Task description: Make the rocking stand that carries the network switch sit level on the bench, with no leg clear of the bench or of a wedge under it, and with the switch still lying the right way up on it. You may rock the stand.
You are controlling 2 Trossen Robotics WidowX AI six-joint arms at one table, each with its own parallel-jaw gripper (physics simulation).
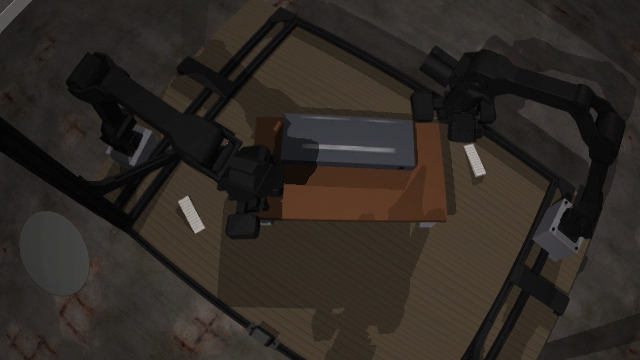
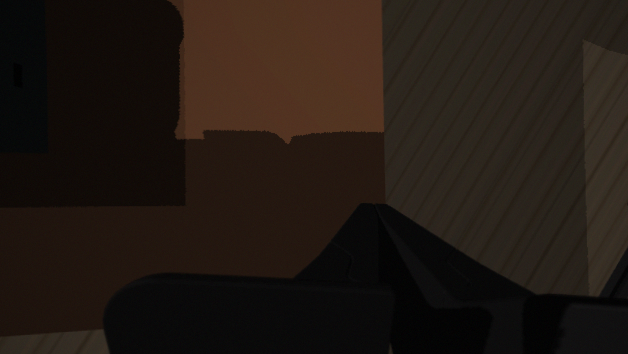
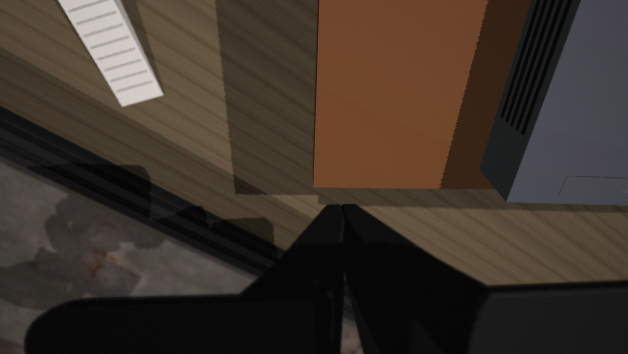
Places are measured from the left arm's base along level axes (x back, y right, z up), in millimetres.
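Pixels of known places: left gripper, fingertip midpoint: (image 1: 266, 209) (image 2: 371, 217); right gripper, fingertip midpoint: (image 1: 443, 121) (image 3: 340, 218); left arm's base at its link origin: (image 1: 128, 142); right arm's base at its link origin: (image 1: 571, 225).
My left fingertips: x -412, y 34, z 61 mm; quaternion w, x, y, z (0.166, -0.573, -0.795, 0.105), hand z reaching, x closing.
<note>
For each thing: its top centre in the pictures, then the offset to it from my left fingertips. Level surfaces: height alone.
- grey switch at its top centre: (image 1: 349, 138) dx -101, dy -209, dz +0 mm
- white ridged wedge at its top centre: (image 1: 190, 213) dx +190, dy +55, dz -117 mm
- wooden bench at its surface level: dz -129 mm
The orange-brown stand (image 1: 365, 202) (image 2: 285, 75) (image 3: 390, 100) carries the grey switch (image 1: 350, 135) (image 3: 590, 100), whose broad face is up, along its back part. Pale grey blocks (image 1: 427, 225) show under its front edge; tilt and leg contact cannot be told. My left gripper (image 1: 255, 205) (image 2: 371, 217) is shut and empty, its tips over the stand's front left part by the edge; touching cannot be told. My right gripper (image 1: 440, 109) (image 3: 340, 218) is shut and empty, just beyond the back right corner. One white ridged wedge (image 1: 191, 215) lies left of the stand, another (image 1: 474, 160) (image 3: 115, 50) right of it.
The wooden bench (image 1: 475, 225) (image 3: 180, 140) has a black rail frame (image 1: 350, 47) along its edges. Arm bases stand at its left and right sides. Dark shadows cover parts of the stand and the bench in front of it.
</note>
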